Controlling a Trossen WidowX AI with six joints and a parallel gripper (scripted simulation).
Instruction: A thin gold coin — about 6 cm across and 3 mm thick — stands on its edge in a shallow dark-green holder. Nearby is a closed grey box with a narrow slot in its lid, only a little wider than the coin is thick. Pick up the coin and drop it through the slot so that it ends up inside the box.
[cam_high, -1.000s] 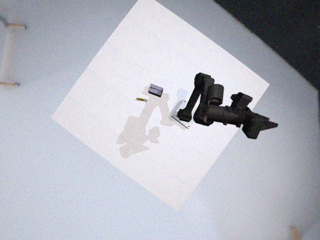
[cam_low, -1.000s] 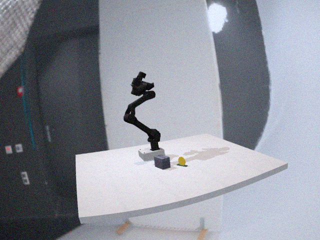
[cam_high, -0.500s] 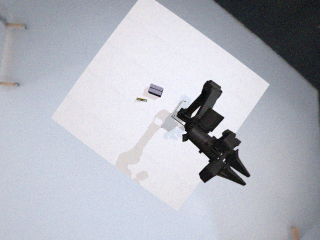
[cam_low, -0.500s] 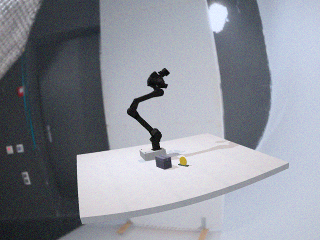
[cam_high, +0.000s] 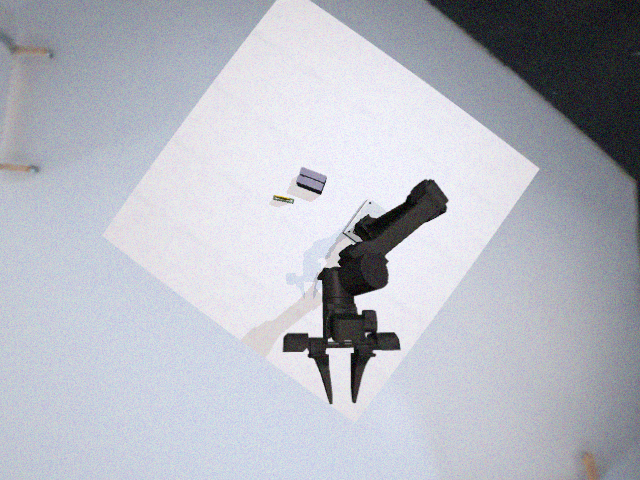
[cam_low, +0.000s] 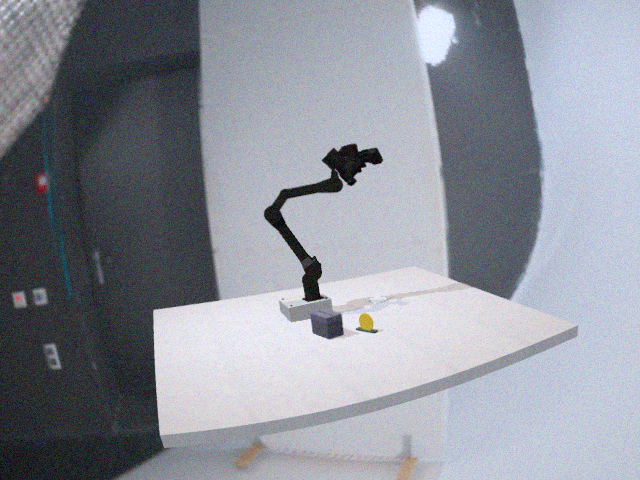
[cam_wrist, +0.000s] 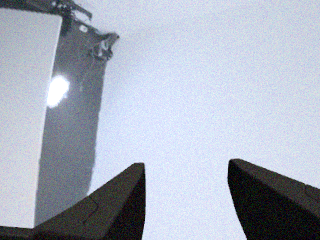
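My gripper tip is now 56 cm above the gold coin, 37 cm short of it and 26 cm to the left of it.
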